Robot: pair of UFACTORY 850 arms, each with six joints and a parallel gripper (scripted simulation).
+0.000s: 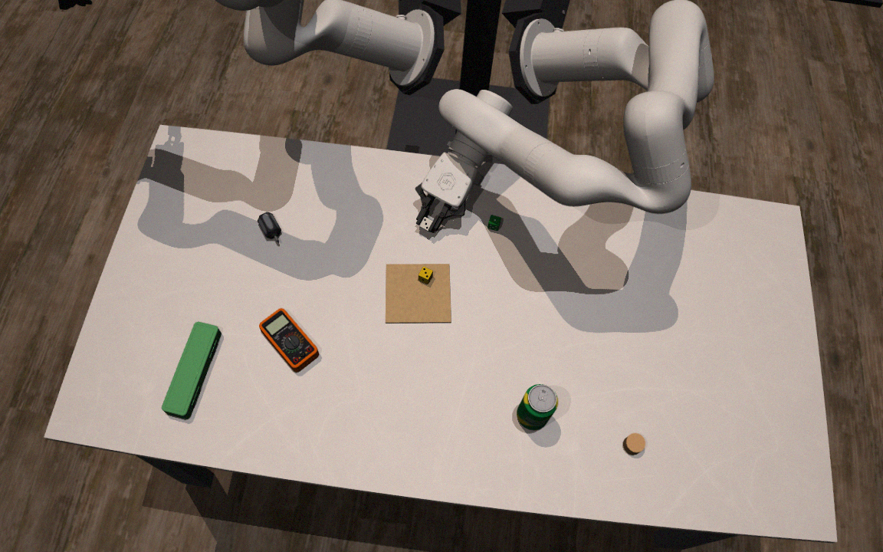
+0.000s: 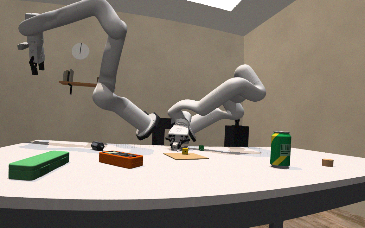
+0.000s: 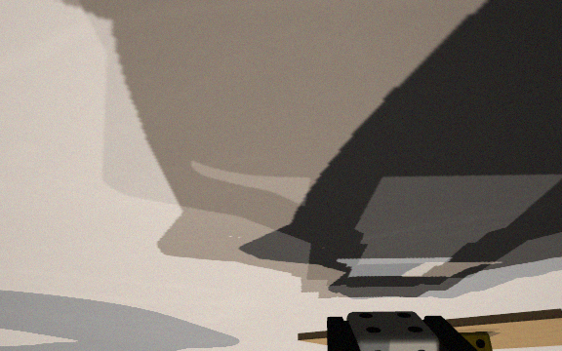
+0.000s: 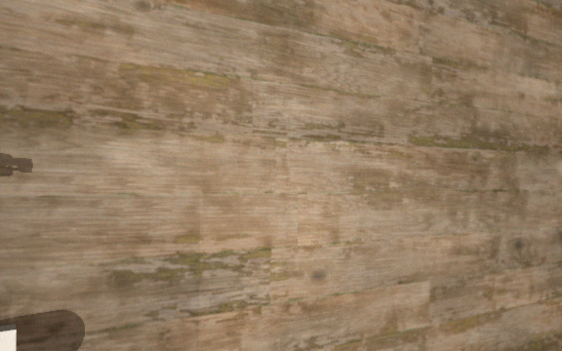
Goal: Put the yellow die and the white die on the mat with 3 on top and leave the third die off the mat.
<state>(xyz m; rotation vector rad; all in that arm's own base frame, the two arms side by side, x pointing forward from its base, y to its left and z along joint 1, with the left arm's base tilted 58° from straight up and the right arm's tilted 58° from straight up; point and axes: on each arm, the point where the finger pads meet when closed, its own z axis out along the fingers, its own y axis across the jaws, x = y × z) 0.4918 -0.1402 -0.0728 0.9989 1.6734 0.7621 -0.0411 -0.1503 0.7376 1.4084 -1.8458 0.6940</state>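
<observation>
The yellow die lies 130 mm ahead of my left hand and 20 mm below it. From my left hand the other things lie so: white die (10 mm ahead, 10 mm below); then green die (20 mm behind, 150 mm to the left, 20 mm below); then tan mat (170 mm ahead, 10 mm to the right, 30 mm below).
</observation>
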